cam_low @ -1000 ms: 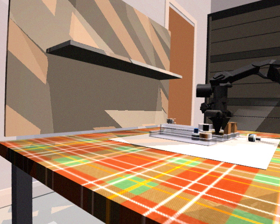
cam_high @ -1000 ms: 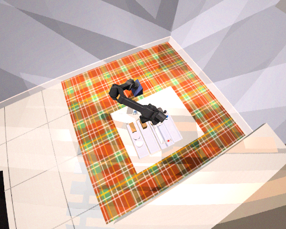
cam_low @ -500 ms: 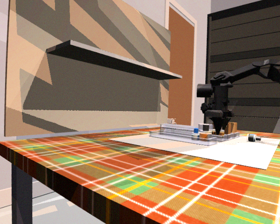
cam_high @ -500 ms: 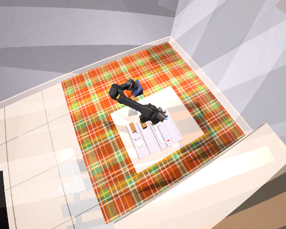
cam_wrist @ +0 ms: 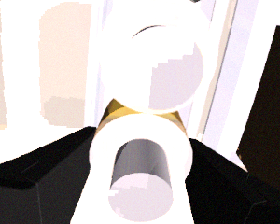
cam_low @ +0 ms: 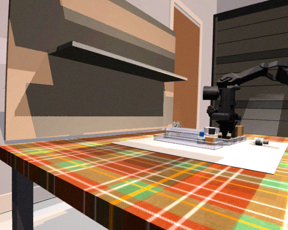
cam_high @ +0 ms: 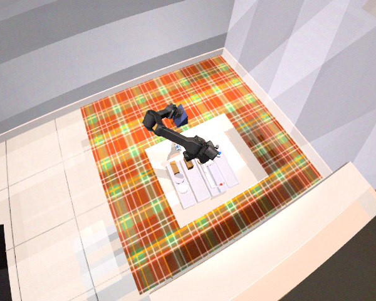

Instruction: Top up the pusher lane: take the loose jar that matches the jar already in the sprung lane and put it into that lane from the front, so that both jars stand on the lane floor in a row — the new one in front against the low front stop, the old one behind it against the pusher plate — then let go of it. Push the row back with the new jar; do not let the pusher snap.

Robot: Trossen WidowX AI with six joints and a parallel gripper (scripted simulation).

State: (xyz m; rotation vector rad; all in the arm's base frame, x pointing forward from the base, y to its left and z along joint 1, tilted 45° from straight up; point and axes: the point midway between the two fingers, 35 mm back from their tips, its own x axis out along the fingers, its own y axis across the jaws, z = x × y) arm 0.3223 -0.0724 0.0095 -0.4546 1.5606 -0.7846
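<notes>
Right now my gripper tip is 13 cm past the small loose jar, 8 cm to the left of it and 1 cm above it. From my gripper tip the other things lie so: lane rack: 15 cm ahead, 1 cm below.
</notes>
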